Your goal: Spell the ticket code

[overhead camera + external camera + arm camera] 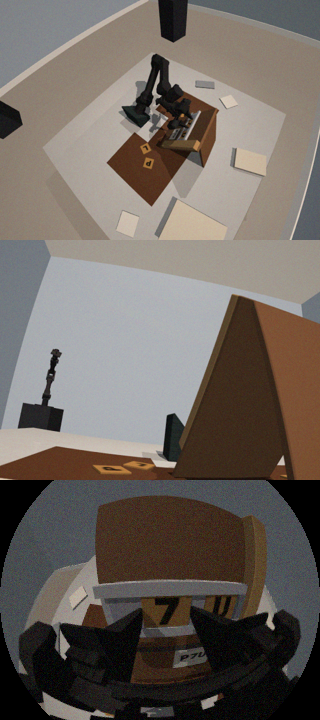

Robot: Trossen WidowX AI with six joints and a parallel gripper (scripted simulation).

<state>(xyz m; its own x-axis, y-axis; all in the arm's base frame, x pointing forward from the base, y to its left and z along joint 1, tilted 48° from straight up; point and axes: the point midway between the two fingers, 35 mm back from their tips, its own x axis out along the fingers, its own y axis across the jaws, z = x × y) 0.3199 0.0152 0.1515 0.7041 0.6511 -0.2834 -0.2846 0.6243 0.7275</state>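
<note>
Right now my gripper tip is 40 mm past the white ticket, 70 mm to the left of it and 90 mm above it. The rest, counted from my gripper tip: letter tile (right at my gripper tip); then brown mat (130 mm behind, 100 mm to the right, 180 mm below); then grey slab (190 mm behind, 440 mm to the left, 180 mm below).
</note>
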